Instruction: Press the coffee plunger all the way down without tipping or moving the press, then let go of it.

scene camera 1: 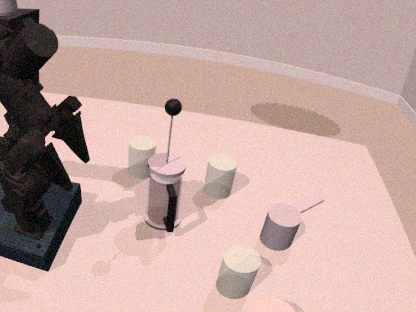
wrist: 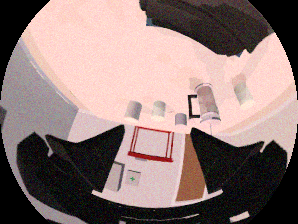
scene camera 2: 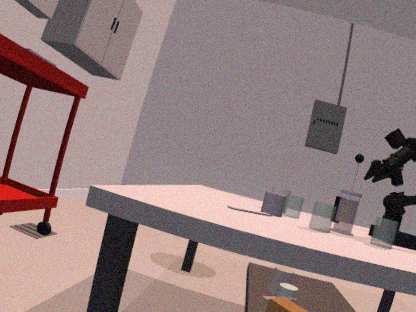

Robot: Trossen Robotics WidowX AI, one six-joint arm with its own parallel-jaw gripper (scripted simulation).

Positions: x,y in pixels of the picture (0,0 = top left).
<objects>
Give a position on a coffee press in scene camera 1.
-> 166,170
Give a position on a coffee press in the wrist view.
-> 209,117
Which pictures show my gripper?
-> Scene camera 1, the wrist view and scene camera 2: all of them.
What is my gripper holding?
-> Nothing.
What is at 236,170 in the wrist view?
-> My gripper.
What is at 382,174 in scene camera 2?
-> My gripper.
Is my gripper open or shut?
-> Open.
</objects>
